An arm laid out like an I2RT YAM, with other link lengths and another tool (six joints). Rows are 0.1 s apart.
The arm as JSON. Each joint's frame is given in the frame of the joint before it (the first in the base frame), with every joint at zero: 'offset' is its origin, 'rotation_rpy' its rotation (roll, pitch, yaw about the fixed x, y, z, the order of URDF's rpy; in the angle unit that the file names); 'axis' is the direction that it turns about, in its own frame. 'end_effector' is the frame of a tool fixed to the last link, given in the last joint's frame.
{
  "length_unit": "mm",
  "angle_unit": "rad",
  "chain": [
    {
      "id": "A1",
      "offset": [
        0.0,
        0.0,
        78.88
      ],
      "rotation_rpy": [
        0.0,
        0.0,
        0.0
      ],
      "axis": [
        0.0,
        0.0,
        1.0
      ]
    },
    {
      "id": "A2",
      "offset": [
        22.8,
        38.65,
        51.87
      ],
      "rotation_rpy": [
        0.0,
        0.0,
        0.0
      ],
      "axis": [
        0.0,
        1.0,
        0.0
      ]
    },
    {
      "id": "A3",
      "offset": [
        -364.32,
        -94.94,
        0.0
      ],
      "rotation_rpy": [
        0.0,
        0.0,
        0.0
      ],
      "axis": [
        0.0,
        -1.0,
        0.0
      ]
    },
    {
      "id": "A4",
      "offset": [
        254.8,
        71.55,
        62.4
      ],
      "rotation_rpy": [
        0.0,
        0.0,
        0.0
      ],
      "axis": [
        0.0,
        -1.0,
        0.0
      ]
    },
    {
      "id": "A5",
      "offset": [
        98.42,
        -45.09,
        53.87
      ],
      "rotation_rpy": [
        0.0,
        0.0,
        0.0
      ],
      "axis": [
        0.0,
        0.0,
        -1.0
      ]
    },
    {
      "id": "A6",
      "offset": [
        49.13,
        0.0,
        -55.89
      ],
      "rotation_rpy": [
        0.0,
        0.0,
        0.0
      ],
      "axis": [
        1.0,
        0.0,
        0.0
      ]
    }
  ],
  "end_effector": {
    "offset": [
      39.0,
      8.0,
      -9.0
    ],
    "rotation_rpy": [
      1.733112,
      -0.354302,
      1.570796
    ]
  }
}
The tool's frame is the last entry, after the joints.
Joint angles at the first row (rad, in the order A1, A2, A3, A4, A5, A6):
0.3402 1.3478 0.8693 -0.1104 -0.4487 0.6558
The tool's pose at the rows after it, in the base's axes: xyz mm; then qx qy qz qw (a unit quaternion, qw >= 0):
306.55 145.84 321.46 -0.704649 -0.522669 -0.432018 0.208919
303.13 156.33 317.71 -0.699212 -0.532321 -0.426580 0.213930
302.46 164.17 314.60 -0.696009 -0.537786 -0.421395 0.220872
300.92 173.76 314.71 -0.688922 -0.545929 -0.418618 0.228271
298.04 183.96 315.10 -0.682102 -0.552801 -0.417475 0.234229
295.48 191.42 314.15 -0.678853 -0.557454 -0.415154 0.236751
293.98 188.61 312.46 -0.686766 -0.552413 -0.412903 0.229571
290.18 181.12 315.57 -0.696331 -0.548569 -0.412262 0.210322
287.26 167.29 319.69 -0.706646 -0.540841 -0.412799 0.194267
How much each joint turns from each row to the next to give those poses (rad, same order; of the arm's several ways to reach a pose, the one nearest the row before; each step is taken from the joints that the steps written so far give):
0.0503 0.0034 -0.0061 0.0047 0.0120 -0.0023
0.0342 0.0075 -0.0063 0.0092 0.0083 0.0027
0.0214 0.0129 -0.0002 0.0073 -0.0009 0.0058
0.0263 0.0099 0.0065 0.0045 -0.0025 0.0037
0.0307 0.0060 0.0027 0.0094 0.0049 0.0083
0.0241 0.0048 0.0000 0.0056 0.0096 0.0061
-0.0001 -0.0082 -0.0066 -0.0089 0.0215 0.0052
-0.0043 -0.0268 0.0022 -0.0376 0.0393 -0.0098
-0.0272 -0.0320 0.0014 -0.0415 0.0186 -0.0126

